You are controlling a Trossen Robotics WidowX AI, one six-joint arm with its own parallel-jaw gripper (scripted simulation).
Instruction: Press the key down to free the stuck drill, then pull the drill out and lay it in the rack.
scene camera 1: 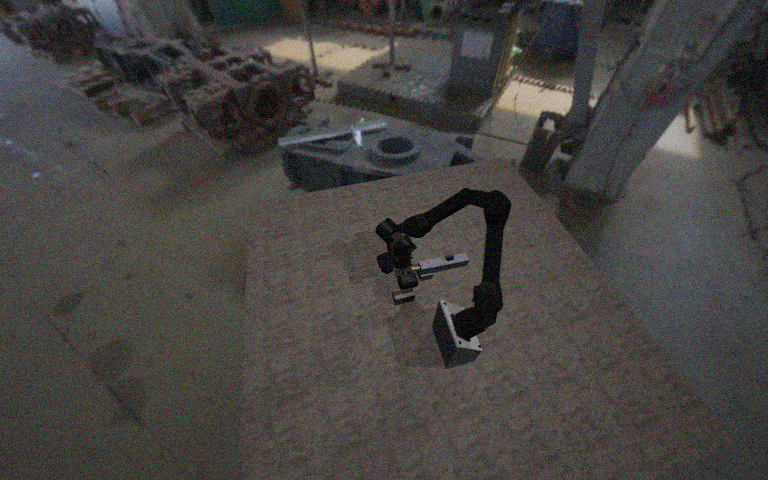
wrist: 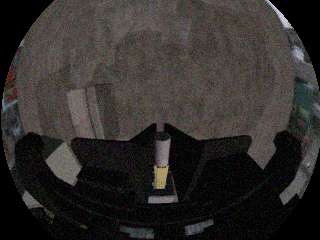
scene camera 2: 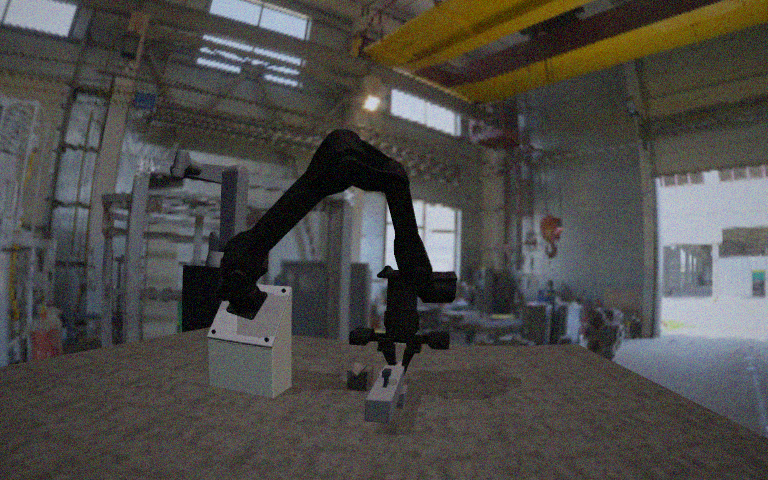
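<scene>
Scene camera 1 shows my gripper, and the wrist view shows my gripper too. My gripper holds a drill.
</scene>
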